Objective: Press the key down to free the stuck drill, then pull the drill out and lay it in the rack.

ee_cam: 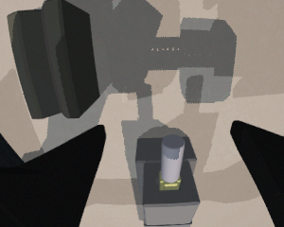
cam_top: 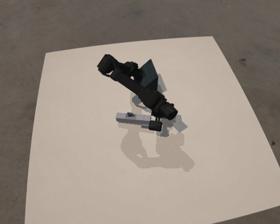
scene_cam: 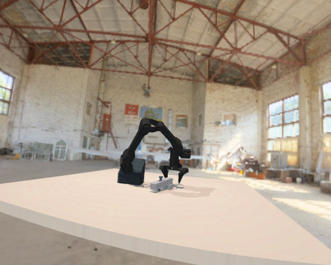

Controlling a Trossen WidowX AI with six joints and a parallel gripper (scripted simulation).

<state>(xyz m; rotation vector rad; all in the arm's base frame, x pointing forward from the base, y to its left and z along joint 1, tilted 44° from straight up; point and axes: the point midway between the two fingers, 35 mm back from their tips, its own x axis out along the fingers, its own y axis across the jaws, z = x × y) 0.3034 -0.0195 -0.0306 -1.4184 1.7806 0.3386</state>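
Right now the drill is 3 cm behind my gripper tip, 5 cm to the right of it and 1 cm above it. The rest, counted from my gripper tip: dark grey rack (5 cm behind, 8 cm to the left, 1 cm below); grey housing block (5 cm behind, 11 cm to the right); blue key (6 cm behind, 13 cm to the right, 2 cm above).
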